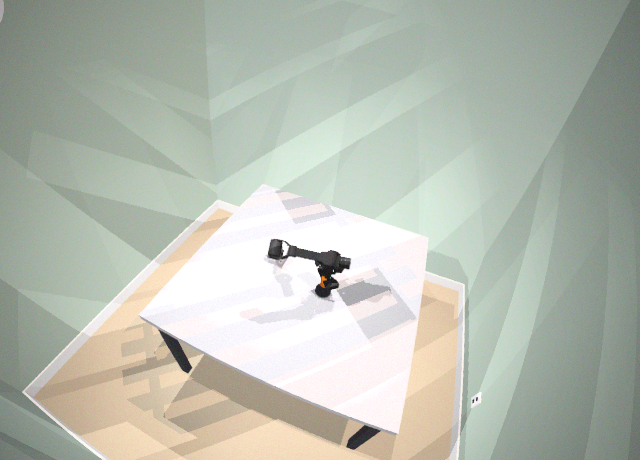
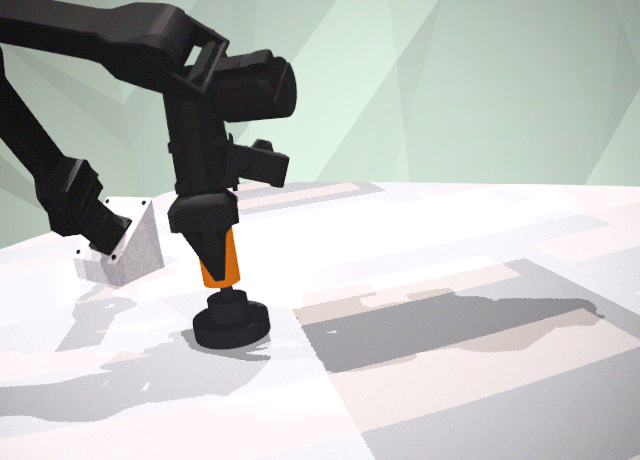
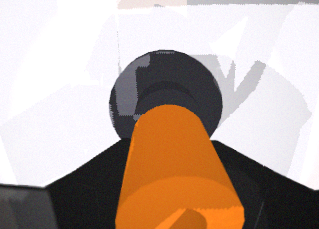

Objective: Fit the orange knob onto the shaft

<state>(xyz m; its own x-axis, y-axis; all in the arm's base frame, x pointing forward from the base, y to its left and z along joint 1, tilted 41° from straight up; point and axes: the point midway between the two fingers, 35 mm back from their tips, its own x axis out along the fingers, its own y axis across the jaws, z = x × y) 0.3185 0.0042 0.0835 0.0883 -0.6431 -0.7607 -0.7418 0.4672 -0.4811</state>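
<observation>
My gripper tip is 20 mm below the orange knob. From my gripper tip the other things lie so: dark round pedestal: 40 mm below.
</observation>
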